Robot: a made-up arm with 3 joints.
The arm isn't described. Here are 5 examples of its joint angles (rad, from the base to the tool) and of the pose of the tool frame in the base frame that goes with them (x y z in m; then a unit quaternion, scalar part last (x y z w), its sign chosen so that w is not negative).
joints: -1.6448 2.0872 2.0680
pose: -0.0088 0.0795 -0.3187 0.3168 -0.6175 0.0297 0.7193
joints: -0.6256 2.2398 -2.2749
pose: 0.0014 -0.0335 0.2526 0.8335 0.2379 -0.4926 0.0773
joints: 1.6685 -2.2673 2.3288
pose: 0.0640 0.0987 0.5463 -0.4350 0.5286 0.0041 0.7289
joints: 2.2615 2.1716 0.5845
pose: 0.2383 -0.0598 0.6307 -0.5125 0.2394 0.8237 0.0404
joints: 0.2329 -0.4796 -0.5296
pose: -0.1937 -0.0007 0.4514 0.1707 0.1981 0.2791 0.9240
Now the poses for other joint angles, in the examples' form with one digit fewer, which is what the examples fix.
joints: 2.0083 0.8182 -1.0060
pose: -0.147 0.130 0.140 0.575 -0.560 -0.057 0.593
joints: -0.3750 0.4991 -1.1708
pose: -0.147 -0.085 0.171 -0.285 -0.102 0.564 0.768
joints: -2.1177 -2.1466 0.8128
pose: 0.332 -0.041 -0.376 0.552 -0.231 0.796 0.088
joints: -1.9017 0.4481 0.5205
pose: -0.224 -0.155 -0.226 -0.734 -0.329 0.029 0.594
